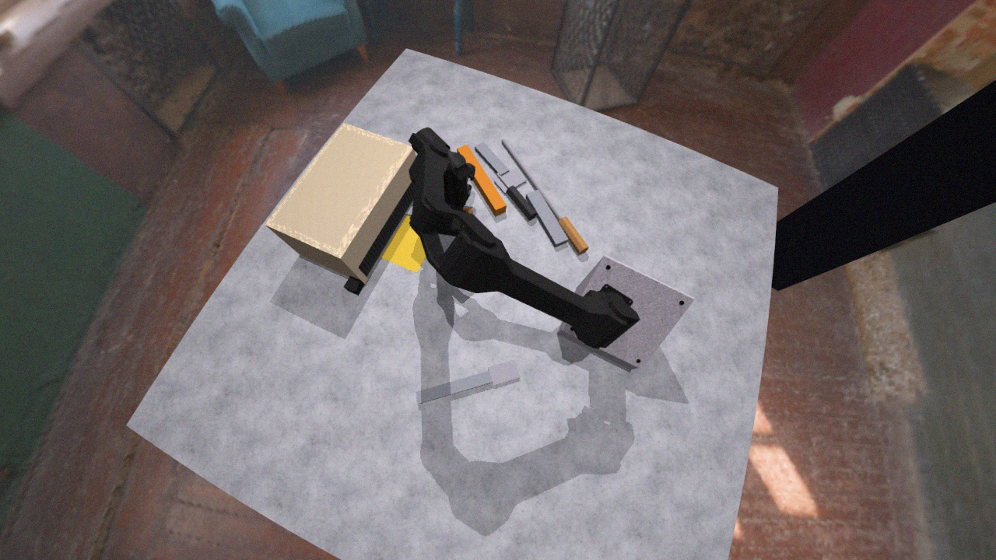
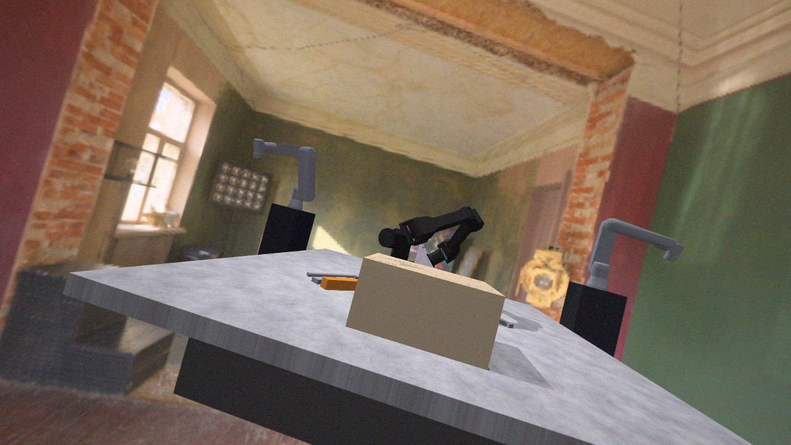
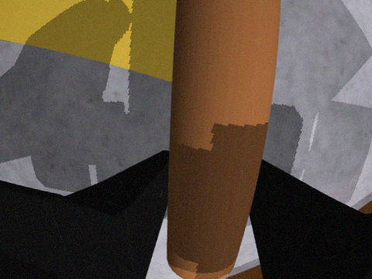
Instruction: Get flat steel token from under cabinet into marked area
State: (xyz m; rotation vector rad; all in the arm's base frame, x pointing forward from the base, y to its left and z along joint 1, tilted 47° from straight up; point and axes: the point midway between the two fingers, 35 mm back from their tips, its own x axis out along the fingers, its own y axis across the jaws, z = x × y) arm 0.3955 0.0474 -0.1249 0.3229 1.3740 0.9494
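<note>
Right now the black-handled tool is 140 mm to the right of my gripper tip and 80 mm behind it. The rest, counted from my gripper tip: flat grey token (210 mm ahead, 130 mm to the left, 10 mm below); then grey bar (190 mm behind, 120 mm to the right); then orange bar (130 mm to the right, 10 mm ahead).
</note>
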